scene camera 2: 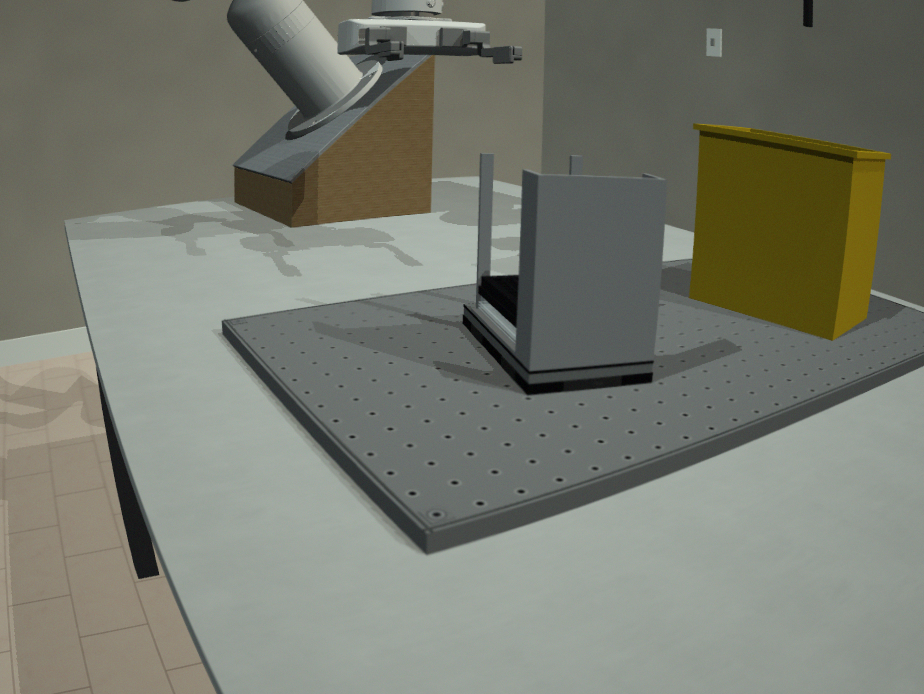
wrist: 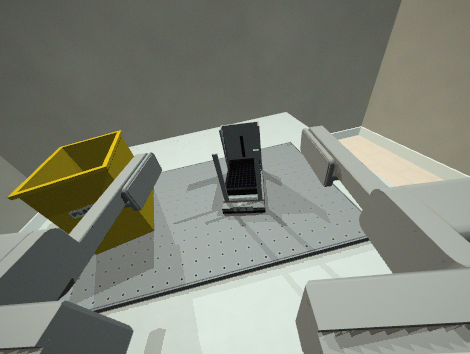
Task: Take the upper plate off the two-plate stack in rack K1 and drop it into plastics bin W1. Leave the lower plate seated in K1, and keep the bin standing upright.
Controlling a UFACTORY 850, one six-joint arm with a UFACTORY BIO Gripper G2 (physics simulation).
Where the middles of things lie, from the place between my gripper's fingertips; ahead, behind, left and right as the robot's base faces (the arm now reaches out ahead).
The black plate (scene camera 2: pixel 501 292) lies 22 cm ahead of my hand, 20 cm below it and 2 cm to the right of it. Round my hand: yellow plastics bin W1 (scene camera 2: pixel 786 227): 29 cm to the left, 19 cm ahead, 15 cm below.
